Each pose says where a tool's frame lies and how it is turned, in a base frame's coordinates. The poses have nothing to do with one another.
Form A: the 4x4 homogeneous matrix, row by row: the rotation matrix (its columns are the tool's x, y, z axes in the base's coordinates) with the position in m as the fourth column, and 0 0 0 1 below. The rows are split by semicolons.
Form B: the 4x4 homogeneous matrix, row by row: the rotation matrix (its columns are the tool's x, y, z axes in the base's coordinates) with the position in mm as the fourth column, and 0 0 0 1 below. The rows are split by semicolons. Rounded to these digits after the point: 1 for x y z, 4 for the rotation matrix.
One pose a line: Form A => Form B
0.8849, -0.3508, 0.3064, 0.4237; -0.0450, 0.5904, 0.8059, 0.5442; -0.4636, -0.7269, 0.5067, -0.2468; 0, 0, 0, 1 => 0.8849, -0.3508, 0.3064, 423.7; -0.0450, 0.5904, 0.8059, 544.2; -0.4636, -0.7269, 0.5067, -246.8; 0, 0, 0, 1
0.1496, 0.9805, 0.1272, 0.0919; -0.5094, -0.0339, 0.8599, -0.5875; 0.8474, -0.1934, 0.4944, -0.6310; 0, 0, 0, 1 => 0.1496, 0.9805, 0.1272, 91.9; -0.5094, -0.0339, 0.8599, -587.5; 0.8474, -0.1934, 0.4944, -631.0; 0, 0, 0, 1
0.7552, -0.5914, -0.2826, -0.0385; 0.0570, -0.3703, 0.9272, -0.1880; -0.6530, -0.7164, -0.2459, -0.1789; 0, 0, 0, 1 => 0.7552, -0.5914, -0.2826, -38.5; 0.0570, -0.3703, 0.9272, -188.0; -0.6530, -0.7164, -0.2459, -178.9; 0, 0, 0, 1
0.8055, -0.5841, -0.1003, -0.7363; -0.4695, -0.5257, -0.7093, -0.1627; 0.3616, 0.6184, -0.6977, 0.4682; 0, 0, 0, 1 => 0.8055, -0.5841, -0.1003, -736.3; -0.4695, -0.5257, -0.7093, -162.7; 0.3616, 0.6184, -0.6977, 468.2; 0, 0, 0, 1
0.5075, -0.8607, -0.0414, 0.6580; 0.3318, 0.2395, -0.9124, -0.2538; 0.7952, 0.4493, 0.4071, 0.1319; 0, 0, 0, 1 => 0.5075, -0.8607, -0.0414, 658.0; 0.3318, 0.2395, -0.9124, -253.8; 0.7952, 0.4493, 0.4071, 131.9; 0, 0, 0, 1
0.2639, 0.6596, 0.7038, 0.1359; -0.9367, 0.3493, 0.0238, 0.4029; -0.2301, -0.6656, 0.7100, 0.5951; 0, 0, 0, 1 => 0.2639, 0.6596, 0.7038, 135.9; -0.9367, 0.3493, 0.0238, 402.9; -0.2301, -0.6656, 0.7100, 595.1; 0, 0, 0, 1
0.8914, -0.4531, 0.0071, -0.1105; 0.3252, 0.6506, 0.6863, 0.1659; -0.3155, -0.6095, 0.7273, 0.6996; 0, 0, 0, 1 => 0.8914, -0.4531, 0.0071, -110.5; 0.3252, 0.6506, 0.6863, 165.9; -0.3155, -0.6095, 0.7273, 699.6; 0, 0, 0, 1
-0.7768, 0.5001, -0.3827, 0.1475; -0.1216, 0.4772, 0.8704, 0.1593; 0.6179, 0.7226, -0.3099, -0.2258; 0, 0, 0, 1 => -0.7768, 0.5001, -0.3827, 147.5; -0.1216, 0.4772, 0.8704, 159.3; 0.6179, 0.7226, -0.3099, -225.8; 0, 0, 0, 1
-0.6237, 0.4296, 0.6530, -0.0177; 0.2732, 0.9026, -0.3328, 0.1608; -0.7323, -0.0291, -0.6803, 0.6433; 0, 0, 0, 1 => -0.6237, 0.4296, 0.6530, -17.7; 0.2732, 0.9026, -0.3328, 160.8; -0.7323, -0.0291, -0.6803, 643.3; 0, 0, 0, 1
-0.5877, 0.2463, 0.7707, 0.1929; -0.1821, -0.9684, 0.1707, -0.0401; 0.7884, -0.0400, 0.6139, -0.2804; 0, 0, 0, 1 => -0.5877, 0.2463, 0.7707, 192.9; -0.1821, -0.9684, 0.1707, -40.1; 0.7884, -0.0400, 0.6139, -280.4; 0, 0, 0, 1
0.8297, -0.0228, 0.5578, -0.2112; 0.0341, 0.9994, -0.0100, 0.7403; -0.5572, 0.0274, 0.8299, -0.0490; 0, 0, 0, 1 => 0.8297, -0.0228, 0.5578, -211.2; 0.0341, 0.9994, -0.0100, 740.3; -0.5572, 0.0274, 0.8299, -49.0; 0, 0, 0, 1
